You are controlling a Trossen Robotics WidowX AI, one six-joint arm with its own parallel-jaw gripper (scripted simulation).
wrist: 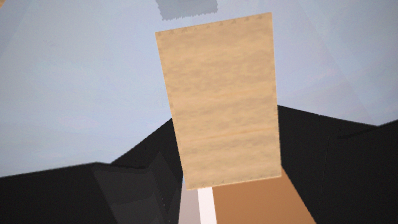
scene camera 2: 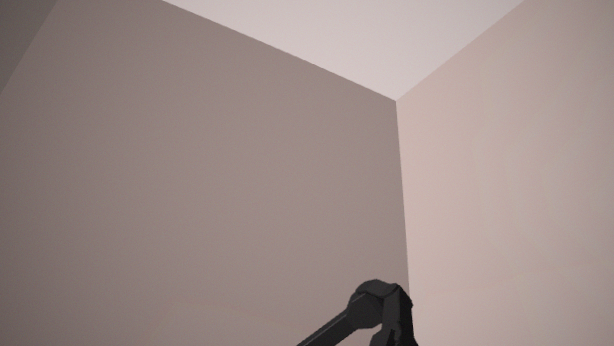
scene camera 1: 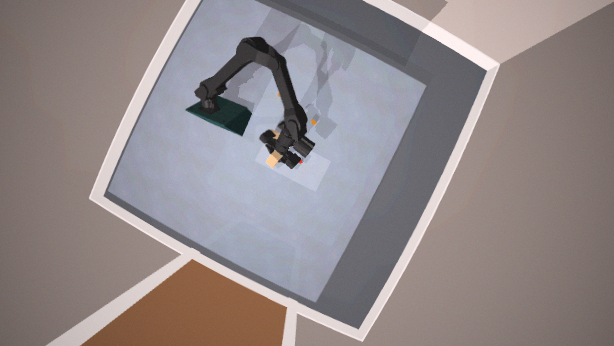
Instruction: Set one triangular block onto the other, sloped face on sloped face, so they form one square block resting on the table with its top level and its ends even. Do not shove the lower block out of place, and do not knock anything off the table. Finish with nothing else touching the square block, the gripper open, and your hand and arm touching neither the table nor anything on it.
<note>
My gripper (wrist: 219, 117) carries a wooden triangular block (wrist: 220, 80).
</note>
